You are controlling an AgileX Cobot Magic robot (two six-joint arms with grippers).
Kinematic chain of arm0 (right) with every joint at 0, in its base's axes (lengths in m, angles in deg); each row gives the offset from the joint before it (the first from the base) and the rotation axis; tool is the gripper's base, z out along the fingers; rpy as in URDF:
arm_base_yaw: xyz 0 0 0.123 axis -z
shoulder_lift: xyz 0 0 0 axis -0.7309 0.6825 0
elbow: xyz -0.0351 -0.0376 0.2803 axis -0.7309 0.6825 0
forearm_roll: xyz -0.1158 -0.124 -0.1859 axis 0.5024 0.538 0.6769
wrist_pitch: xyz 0 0 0 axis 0.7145 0.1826 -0.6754
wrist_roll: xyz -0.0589 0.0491 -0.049 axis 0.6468 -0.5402 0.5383
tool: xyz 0 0 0 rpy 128.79 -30.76 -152.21
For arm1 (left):
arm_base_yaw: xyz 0 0 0.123 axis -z
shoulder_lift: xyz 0 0 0 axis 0.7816 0.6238 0
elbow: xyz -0.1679 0.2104 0.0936 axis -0.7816 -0.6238 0
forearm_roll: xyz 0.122 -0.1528 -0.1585 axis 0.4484 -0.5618 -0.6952
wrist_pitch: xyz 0 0 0 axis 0.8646 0.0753 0.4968
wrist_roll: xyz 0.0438 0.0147 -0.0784 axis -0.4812 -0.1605 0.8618
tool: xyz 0 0 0 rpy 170.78 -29.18 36.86
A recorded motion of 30 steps. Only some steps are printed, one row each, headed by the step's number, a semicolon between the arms.
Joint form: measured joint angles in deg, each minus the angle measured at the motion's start. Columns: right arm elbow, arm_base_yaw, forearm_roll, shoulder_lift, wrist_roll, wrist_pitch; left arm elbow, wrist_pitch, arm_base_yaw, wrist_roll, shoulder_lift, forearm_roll.
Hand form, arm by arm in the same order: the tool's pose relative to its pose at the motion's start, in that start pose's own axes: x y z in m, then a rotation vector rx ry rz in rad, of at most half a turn. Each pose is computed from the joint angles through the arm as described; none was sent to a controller.
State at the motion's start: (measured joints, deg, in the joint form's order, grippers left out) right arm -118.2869 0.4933 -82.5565 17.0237 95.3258 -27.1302; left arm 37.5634 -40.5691 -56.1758 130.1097 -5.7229 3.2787
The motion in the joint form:
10: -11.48 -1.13 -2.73 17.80 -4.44 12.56; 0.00 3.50 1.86 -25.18 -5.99 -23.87
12: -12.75 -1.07 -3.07 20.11 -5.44 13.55; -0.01 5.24 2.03 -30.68 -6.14 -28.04
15: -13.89 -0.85 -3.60 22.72 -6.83 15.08; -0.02 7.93 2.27 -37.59 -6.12 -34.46
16: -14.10 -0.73 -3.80 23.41 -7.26 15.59; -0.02 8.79 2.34 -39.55 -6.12 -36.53
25: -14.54 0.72 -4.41 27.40 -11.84 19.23; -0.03 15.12 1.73 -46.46 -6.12 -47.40
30: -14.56 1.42 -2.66 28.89 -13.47 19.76; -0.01 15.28 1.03 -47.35 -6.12 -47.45
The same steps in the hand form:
10: 0.0378 0.0184 0.0648 0.0715 -0.0911 0.0889; 0.0007 -0.0008 -0.0086 0.0370 -0.0247 0.0207
12: 0.0467 0.0200 0.0719 0.0796 -0.0890 0.1056; 0.0033 0.0003 -0.0087 0.0277 0.0027 0.0449
15: 0.0582 0.0203 0.0788 0.0951 -0.0881 0.1288; 0.0079 0.0013 -0.0088 0.0199 0.0535 0.0560
16: 0.0616 0.0198 0.0804 0.1014 -0.0879 0.1360; 0.0094 0.0014 -0.0089 0.0194 0.0705 0.0551
25: 0.0854 0.0117 0.0868 0.1450 -0.0900 0.2025; 0.0201 0.0024 -0.0103 0.0022 0.1876 -0.0081
30: 0.0954 0.0104 0.0889 0.1322 -0.0808 0.2065; 0.0200 0.0030 -0.0103 -0.0083 0.1857 0.0049

